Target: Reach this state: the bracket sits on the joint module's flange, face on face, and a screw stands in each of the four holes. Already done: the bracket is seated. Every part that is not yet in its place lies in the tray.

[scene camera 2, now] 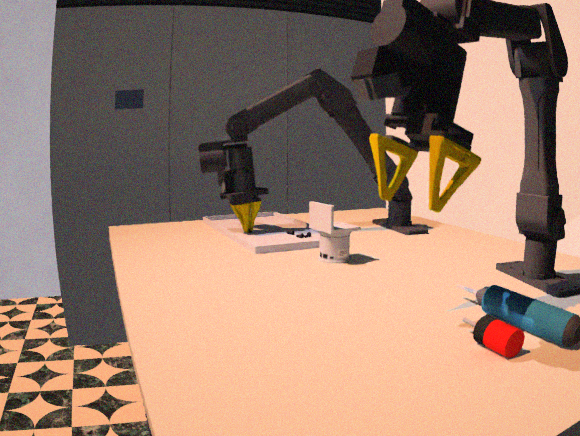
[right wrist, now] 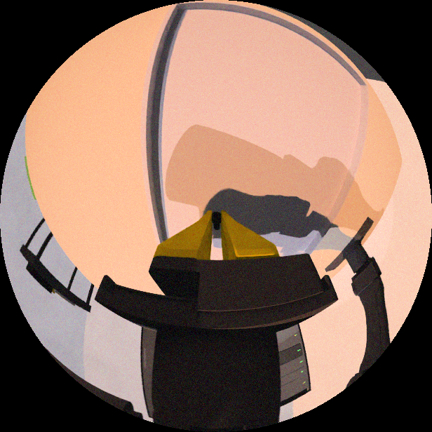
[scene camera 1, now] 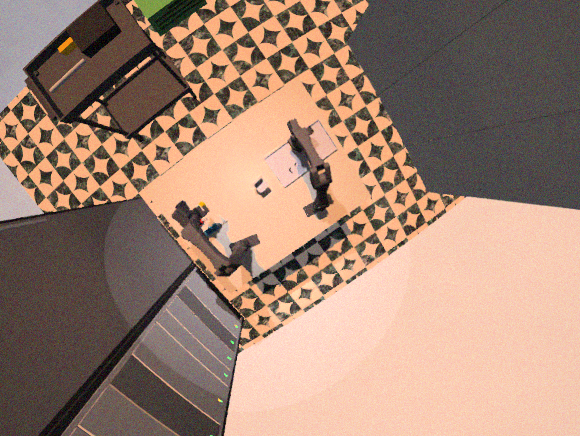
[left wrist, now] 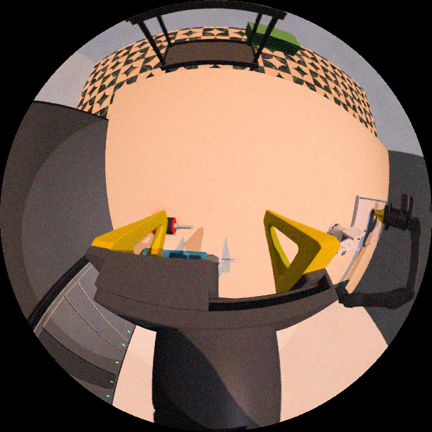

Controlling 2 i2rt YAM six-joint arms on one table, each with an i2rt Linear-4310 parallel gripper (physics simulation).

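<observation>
The white tray lies at the far side of the table. My right gripper reaches down into it with its fingers together. In the right wrist view a small dark screw sits pinched between the fingertips, low over the tray floor. A few more dark screws lie loose in the tray near its right end. The joint module stands next to the tray with the white bracket on its flange. My left gripper hangs open and empty, high above the table, far from the tray.
A red-handled screwdriver and a blue-handled one lie on the table below my left gripper. They also show in the left wrist view, the red one and the blue one. A dark rack stands beyond the table's edge.
</observation>
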